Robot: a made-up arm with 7 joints.
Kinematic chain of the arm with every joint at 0, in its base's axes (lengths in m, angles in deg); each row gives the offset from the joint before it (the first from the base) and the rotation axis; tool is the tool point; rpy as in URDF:
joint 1: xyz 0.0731 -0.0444 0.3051 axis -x
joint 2: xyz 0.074 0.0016 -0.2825 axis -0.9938 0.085 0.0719
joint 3: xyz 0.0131 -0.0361 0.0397 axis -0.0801 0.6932 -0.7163
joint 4: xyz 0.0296 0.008 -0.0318 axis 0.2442 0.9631 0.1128
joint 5: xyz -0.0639 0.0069 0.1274 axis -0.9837 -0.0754 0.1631
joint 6: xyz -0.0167 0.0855 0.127 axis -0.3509 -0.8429 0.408
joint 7: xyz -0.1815 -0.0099 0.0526 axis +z
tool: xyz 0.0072 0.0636 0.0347 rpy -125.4 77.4 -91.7
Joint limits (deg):
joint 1: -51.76..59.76
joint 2: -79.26..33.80
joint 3: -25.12..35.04
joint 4: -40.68..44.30
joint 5: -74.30..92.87
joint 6: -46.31..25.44
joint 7: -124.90..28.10
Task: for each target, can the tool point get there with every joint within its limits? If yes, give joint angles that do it. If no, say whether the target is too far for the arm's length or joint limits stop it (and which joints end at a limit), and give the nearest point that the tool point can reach.
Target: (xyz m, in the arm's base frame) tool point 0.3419 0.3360 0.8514
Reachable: no: joint limits stop it (at a limit: joint 1, joint 2, joint 3, joint 6, joint 7) | nearest point 0.2707 0.2495 0.6015 | short by 0.274 m
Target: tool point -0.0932 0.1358 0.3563
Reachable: yes | joints -42.32 -44.40 -12.48 -9.26 67.72 -35.99 -5.98
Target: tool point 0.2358 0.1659 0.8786
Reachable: no: joint limits stop it (at a limit: joint 1, joint 2, joint 4, joint 6, joint 7) | nearest point 0.2150 0.1281 0.6420 | short by 0.240 m
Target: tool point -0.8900 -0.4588 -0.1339
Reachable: no: too far | nearest point -0.3025 -0.3292 0.0034 | short by 0.617 m
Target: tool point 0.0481 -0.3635 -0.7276
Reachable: no: too far | nearest point 0.0877 -0.2474 -0.3518 | short by 0.395 m
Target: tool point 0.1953 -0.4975 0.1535
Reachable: yes | joints 4.04 -57.41 18.32 37.49 -61.05 16.26 9.29
